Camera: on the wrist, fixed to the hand. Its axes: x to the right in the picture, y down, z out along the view.
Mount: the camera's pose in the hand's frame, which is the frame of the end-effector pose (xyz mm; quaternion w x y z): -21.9 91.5 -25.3 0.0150 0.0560 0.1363 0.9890
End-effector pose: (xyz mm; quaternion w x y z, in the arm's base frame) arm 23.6 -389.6 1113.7 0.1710 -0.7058 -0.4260 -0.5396
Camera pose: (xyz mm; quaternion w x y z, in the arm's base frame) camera 78.7 -469.4 1122.9 0.6338 -0.3488 0.6847 0.0887
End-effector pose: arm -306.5 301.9 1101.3 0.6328 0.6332 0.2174 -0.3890
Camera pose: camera -244.0 321.6 1173.3 0.3291 0.3130 -0.5585 0.6941
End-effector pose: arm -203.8 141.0 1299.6 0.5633 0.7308 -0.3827 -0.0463
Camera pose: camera -253.0 167.7 1379.4 0.0655 -0.3297 -0.6543 0.6774
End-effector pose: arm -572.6 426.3 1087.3 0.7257 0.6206 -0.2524 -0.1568
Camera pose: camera -584.3 475.5 1170.6 0.1656 -0.1783 -0.5274 0.8140
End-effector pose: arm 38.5 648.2 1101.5 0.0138 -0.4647 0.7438 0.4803
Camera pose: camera -2.8 654.4 1189.5 0.5501 -0.6639 -0.4995 0.0841
